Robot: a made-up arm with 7 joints.
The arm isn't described. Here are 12 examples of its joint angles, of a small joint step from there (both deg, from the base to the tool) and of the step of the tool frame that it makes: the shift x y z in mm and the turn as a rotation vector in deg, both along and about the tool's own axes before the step.
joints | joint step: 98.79 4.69 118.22 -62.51 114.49 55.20 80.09 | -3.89 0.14 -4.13 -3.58 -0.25 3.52 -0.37
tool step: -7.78 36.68 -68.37 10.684 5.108 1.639
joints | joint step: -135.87 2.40 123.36 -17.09 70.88 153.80 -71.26 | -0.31 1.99 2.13 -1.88 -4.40 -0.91 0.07
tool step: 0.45 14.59 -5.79 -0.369 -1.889 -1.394
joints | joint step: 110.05 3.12 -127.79 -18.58 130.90 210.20 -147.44 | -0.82 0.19 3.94 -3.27 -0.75 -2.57 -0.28
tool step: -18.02 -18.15 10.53 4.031 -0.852 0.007
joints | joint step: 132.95 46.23 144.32 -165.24 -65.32 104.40 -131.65 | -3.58 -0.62 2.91 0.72 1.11 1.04 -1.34
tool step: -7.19 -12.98 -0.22 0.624 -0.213 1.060
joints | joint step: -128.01 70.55 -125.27 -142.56 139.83 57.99 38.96 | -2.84 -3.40 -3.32 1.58 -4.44 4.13 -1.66
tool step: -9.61 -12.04 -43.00 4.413 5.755 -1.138
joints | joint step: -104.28 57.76 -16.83 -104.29 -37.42 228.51 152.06 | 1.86 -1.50 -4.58 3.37 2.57 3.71 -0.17
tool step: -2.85 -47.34 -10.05 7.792 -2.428 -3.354
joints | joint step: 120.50 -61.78 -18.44 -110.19 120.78 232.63 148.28 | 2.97 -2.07 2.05 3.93 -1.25 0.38 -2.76
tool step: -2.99 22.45 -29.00 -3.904 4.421 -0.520
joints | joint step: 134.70 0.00 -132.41 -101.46 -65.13 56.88 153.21 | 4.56 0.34 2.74 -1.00 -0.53 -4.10 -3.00
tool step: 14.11 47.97 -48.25 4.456 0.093 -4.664
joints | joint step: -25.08 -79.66 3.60 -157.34 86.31 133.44 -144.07 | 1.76 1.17 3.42 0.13 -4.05 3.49 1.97
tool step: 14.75 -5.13 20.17 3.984 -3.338 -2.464
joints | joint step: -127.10 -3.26 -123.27 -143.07 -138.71 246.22 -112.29 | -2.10 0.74 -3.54 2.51 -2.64 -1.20 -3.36
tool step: 17.16 -3.28 -32.86 5.869 1.636 -1.790
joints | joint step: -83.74 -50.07 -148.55 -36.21 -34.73 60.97 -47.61 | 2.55 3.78 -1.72 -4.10 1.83 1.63 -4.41
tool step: 22.52 -35.50 -17.16 -2.514 -0.383 -7.152
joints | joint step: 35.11 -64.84 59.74 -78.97 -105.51 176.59 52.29 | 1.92 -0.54 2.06 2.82 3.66 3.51 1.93
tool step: 43.37 24.50 -25.18 1.074 7.021 6.721
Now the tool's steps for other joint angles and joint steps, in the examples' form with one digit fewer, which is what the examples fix.
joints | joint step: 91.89 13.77 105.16 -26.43 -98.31 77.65 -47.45 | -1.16 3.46 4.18 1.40 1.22 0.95 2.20
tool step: -16.4 15.7 36.3 4.68 3.51 3.53
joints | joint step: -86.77 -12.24 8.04 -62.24 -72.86 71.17 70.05 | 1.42 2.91 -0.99 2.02 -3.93 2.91 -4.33
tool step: -8.0 -16.0 -0.6 1.30 4.06 -4.16
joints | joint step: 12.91 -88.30 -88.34 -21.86 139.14 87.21 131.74 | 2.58 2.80 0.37 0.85 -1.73 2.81 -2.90
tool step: 33.0 -34.2 -1.2 3.20 0.13 0.39
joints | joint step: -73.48 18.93 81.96 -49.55 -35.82 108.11 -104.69 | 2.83 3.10 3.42 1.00 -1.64 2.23 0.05
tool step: 7.0 4.3 -0.8 -4.71 4.03 -0.62
